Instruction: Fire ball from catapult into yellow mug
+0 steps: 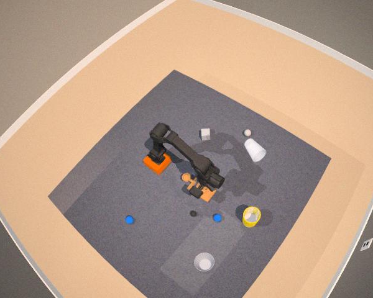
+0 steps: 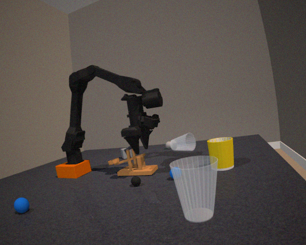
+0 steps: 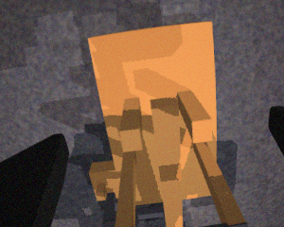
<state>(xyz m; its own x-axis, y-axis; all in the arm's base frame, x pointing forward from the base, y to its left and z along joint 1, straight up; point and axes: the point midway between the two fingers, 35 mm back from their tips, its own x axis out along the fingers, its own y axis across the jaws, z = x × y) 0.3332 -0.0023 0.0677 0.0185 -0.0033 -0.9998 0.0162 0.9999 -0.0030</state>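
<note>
Right now my gripper tip is 140 mm to the left of the black ball, 70 mm above it and 20 mm short of it. Round my gripper tip: yellow mug 290 mm ahead, 60 mm below; then grey cube 300 mm to the left, 210 mm behind, 60 mm below; then wooden catapult 70 mm behind, 30 mm below, 20 mm to the left.
</note>
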